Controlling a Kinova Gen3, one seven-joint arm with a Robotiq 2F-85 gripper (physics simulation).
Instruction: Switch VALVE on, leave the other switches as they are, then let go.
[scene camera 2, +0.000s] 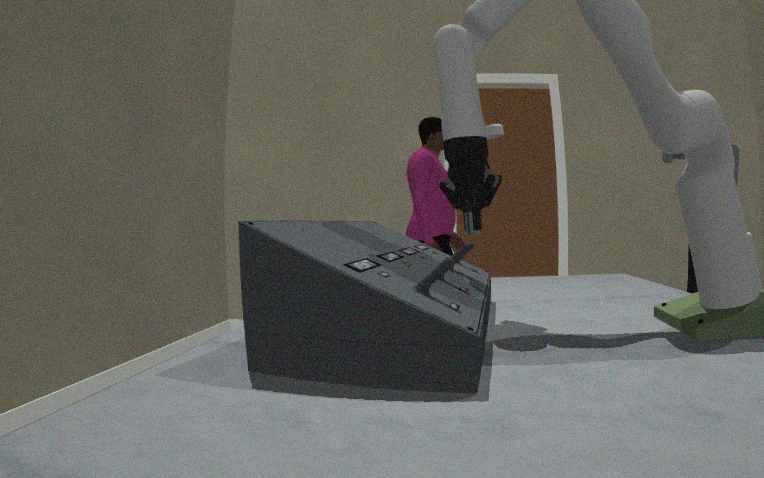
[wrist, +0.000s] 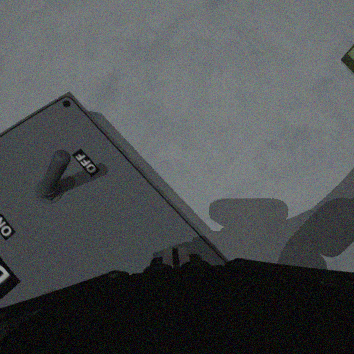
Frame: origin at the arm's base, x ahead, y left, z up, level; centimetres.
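Seen in the pictures: gripper, fingertip midpoint: (scene camera 2: 473, 234) (wrist: 175, 263); arm's base at its link origin: (scene camera 2: 728, 298).
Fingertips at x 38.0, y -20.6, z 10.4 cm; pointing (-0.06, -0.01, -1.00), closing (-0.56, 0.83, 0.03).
Observation:
Offsets run from my fingertips to a thing's top centre. "spot": to the spot under its first point. Level surfaces: height alone.
The sloped grey switch panel (scene camera 2: 338, 332) (wrist: 135, 220) has several framed name plates whose words are too small or cut off to read. I cannot tell which switch is VALVE. In the scene view a dark lever @(dz -1.7, dx +10.2, dy +23.7 cm) (scene camera 2: 442, 271) leans toward the panel's low edge; levers behind it are hard to separate. In the wrist view one lever @(dz -1.7, dx -0.7, dy -10.6 cm) (wrist: 54, 172) leans toward its OFF label @(spot: dz -7.2, dx -2.6, dy -9.9 cm) (wrist: 86, 162), with an ON label @(spot: dz -3.7, dx +4.8, dy -12.1 cm) (wrist: 5, 227) on the other side. My gripper (scene camera 2: 472, 231) (wrist: 175, 263) is shut and empty, pointing down above the low side of the panel, apart from the levers.
The panel stands on a pale floor @(dz -14.6 cm) (scene camera 2: 338, 439). The arm's green base (scene camera 2: 726, 324) (wrist: 351, 59) is to the right. A person in a pink top (scene camera 2: 426, 197) stands behind the panel, partly hidden by the arm, near a brown door (scene camera 2: 523, 180). Arm shadows cross the floor.

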